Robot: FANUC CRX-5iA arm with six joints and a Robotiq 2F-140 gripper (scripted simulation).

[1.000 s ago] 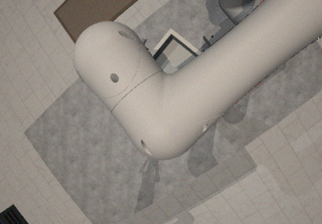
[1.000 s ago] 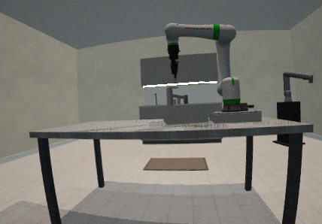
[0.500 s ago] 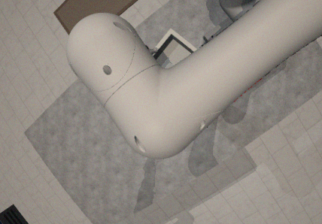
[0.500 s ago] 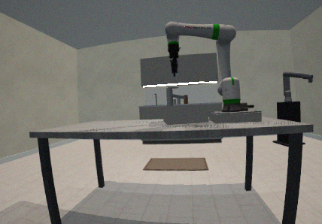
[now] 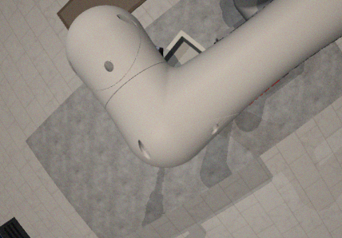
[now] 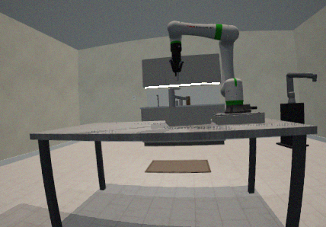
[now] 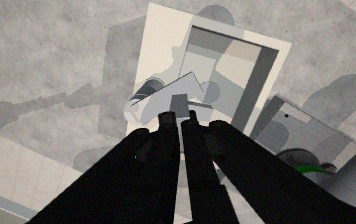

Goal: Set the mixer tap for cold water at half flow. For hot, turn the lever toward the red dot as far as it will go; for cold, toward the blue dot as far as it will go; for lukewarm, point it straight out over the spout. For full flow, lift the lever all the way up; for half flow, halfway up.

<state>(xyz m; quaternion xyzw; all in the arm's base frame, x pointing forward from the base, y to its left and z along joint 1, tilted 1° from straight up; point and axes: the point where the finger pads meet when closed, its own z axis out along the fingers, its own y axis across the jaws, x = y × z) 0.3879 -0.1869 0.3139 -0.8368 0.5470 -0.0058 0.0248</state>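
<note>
Now: hand 10 cm above the grey tap lever, 2 cm to the right of it and 2 cm short of it. Round my hand: sink basin: 34 cm below, 6 cm to the left, 6 cm behind; then mixer tap: 15 cm below, 4 cm to the left, 3 cm ahead.
</note>
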